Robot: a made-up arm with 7 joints. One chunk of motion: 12 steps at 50 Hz.
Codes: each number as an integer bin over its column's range. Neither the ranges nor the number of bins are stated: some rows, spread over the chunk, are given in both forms.
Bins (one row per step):
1: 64 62 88 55 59 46
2: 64 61 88 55 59 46
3: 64 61 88 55 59 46
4: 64 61 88 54 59 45
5: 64 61 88 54 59 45
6: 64 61 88 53 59 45
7: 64 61 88 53 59 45
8: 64 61 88 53 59 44
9: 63 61 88 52 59 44
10: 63 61 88 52 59 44
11: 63 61 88 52 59 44
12: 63 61 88 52 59 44
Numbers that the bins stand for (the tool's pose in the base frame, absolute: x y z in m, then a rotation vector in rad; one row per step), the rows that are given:
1: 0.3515 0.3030 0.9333 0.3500 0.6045 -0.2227
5: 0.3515 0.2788 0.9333 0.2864 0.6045 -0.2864
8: 0.3515 0.2788 0.9333 0.2227 0.6045 -0.3500
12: 0.3273 0.2788 0.9333 0.1591 0.6045 -0.3500
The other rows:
2: 0.3515 0.2788 0.9333 0.3500 0.6045 -0.2227
3: 0.3515 0.2788 0.9333 0.3500 0.6045 -0.2227
4: 0.3515 0.2788 0.9333 0.2864 0.6045 -0.2864
6: 0.3515 0.2788 0.9333 0.2227 0.6045 -0.2864
7: 0.3515 0.2788 0.9333 0.2227 0.6045 -0.2864
9: 0.3273 0.2788 0.9333 0.1591 0.6045 -0.3500
10: 0.3273 0.2788 0.9333 0.1591 0.6045 -0.3500
11: 0.3273 0.2788 0.9333 0.1591 0.6045 -0.3500

